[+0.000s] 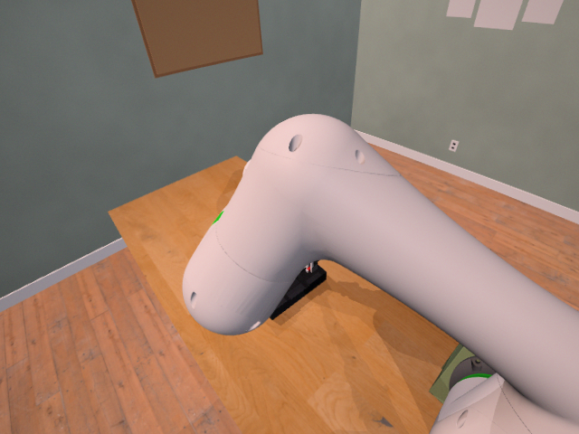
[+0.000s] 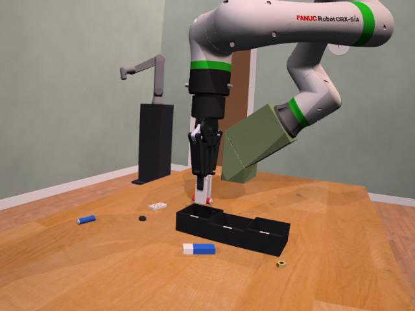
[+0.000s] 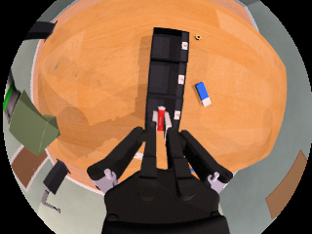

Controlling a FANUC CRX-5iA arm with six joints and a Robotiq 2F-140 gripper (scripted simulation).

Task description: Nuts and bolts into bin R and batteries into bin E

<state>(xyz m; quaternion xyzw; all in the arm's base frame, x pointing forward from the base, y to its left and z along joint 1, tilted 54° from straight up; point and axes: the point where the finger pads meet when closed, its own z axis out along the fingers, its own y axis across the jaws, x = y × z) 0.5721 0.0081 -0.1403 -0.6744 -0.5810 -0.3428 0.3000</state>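
The blue battery lies 14 cm ahead of my hand, 25 cm to the right of it and 9 cm below it. From my hand the other things lie so: blue-and-white eraser 12 cm ahead, 4 cm to the left, 9 cm below; black three-compartment bin 2 cm ahead, 8 cm to the left, 8 cm below; red battery 3 cm below.
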